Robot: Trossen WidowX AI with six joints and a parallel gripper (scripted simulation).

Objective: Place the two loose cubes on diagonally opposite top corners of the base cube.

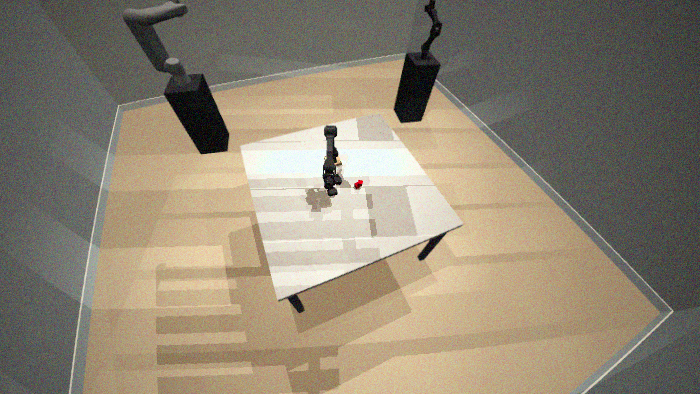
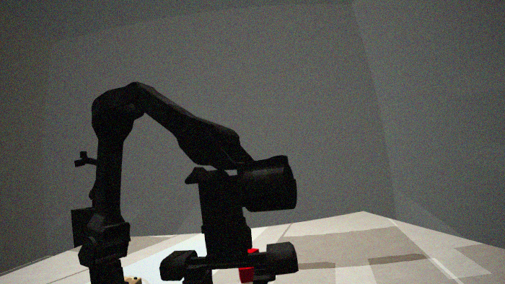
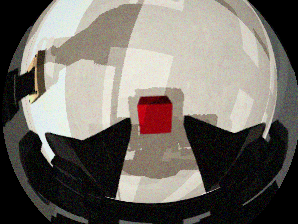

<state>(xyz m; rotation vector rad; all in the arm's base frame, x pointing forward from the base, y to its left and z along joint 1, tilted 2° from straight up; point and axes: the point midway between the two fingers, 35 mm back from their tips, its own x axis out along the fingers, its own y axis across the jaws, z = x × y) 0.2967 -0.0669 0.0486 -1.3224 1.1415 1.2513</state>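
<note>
The red cube lies 20 mm behind my gripper tip, 220 mm to the left of it and 20 mm above it.
</note>
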